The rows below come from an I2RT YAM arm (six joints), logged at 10 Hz.
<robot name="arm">
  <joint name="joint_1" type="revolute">
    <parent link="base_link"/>
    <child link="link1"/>
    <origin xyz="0 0 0.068" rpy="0 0 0"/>
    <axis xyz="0 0 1"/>
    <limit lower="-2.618" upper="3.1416"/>
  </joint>
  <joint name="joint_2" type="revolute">
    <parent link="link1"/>
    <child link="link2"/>
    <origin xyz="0.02 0.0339 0.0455" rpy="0 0 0"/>
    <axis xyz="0 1 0"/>
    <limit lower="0" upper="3.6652"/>
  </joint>
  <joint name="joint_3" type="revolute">
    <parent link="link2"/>
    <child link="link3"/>
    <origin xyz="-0.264 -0.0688 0" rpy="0 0 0"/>
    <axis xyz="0 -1 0"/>
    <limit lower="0" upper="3.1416"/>
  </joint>
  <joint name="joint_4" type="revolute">
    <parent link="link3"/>
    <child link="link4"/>
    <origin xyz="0.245 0.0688 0.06" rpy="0 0 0"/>
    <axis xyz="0 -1 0"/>
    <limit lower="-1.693" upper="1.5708"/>
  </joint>
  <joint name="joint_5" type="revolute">
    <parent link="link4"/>
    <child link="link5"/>
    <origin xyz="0.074 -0.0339 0.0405" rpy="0 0 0"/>
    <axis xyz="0 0 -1"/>
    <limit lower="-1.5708" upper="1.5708"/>
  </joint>
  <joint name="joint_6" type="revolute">
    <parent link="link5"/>
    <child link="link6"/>
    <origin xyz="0.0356 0 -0.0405" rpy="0 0 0"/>
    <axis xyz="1 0 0"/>
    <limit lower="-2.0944" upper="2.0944"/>
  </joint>
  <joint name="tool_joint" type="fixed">
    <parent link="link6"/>
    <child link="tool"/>
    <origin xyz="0 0 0" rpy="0 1.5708 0"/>
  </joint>
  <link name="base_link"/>
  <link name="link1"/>
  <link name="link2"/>
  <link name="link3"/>
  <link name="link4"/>
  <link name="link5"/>
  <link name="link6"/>
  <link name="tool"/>
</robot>
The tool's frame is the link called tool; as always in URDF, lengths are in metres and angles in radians.
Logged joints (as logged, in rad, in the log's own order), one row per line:
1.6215, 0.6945, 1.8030, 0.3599, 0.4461, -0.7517
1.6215, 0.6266, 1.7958, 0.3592, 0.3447, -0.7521
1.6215, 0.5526, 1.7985, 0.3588, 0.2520, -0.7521
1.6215, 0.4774, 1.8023, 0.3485, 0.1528, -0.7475
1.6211, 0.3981, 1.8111, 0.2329, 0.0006, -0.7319
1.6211, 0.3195, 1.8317, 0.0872, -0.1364, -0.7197
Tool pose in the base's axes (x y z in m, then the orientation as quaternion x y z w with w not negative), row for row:
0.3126, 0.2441, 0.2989, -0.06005, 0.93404, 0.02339, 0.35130
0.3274, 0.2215, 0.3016, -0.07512, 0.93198, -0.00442, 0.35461
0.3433, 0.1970, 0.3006, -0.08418, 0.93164, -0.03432, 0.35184
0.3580, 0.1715, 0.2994, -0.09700, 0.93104, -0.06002, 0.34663
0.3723, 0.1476, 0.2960, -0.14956, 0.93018, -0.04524, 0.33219
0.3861, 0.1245, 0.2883, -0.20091, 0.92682, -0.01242, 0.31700
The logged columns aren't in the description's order. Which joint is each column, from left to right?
Columns, left to right: joint_3, joint_1, joint_2, joint_5, joint_6, joint_4.
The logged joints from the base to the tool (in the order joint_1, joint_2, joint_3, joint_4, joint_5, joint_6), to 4 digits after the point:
0.6945, 1.8030, 1.6215, -0.7517, 0.3599, 0.4461
0.6266, 1.7958, 1.6215, -0.7521, 0.3592, 0.3447
0.5526, 1.7985, 1.6215, -0.7521, 0.3588, 0.2520
0.4774, 1.8023, 1.6215, -0.7475, 0.3485, 0.1528
0.3981, 1.8111, 1.6211, -0.7319, 0.2329, 0.0006
0.3195, 1.8317, 1.6211, -0.7197, 0.0872, -0.1364

